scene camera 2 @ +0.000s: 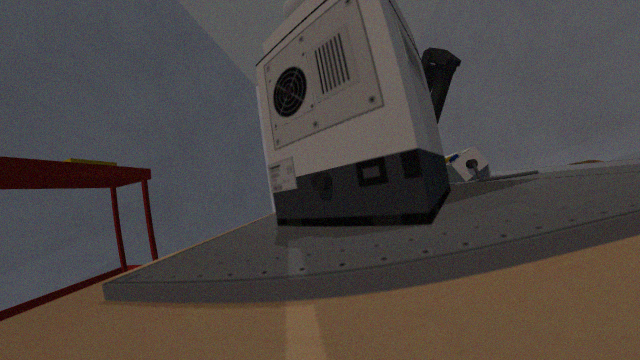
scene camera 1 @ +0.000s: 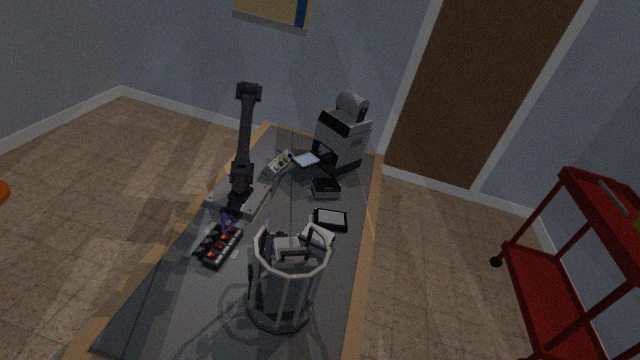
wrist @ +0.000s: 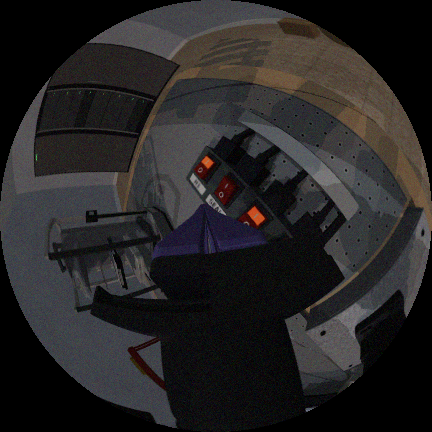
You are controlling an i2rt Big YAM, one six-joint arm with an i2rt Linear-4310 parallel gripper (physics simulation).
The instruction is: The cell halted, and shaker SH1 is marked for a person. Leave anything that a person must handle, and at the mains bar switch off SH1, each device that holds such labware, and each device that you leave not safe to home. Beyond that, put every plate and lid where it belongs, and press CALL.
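There's a round plate hotel here, and my gripper is shut with nothing in it.
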